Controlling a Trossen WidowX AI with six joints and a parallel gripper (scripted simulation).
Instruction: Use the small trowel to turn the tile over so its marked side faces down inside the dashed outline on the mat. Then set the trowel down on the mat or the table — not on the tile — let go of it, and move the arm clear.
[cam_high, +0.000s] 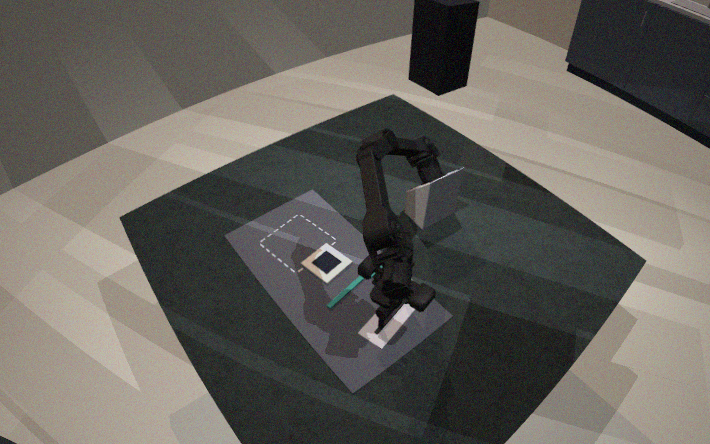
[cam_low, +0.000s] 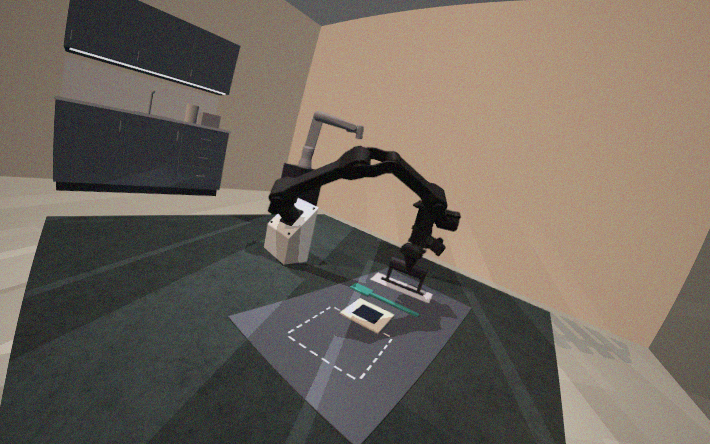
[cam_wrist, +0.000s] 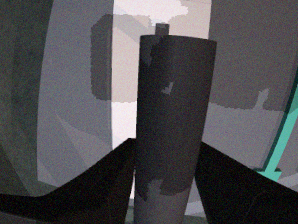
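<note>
Now: gripper tip 30 mm above the trowel and 20 mm short of it. From my gripper tip the other things lie so: grey mat: 210 mm to the right, 90 mm below, 50 mm ahead; teal flat tool: 140 mm to the right, 60 mm below, 10 mm behind; tile: 240 mm to the right, 60 mm below, 30 mm ahead.
</note>
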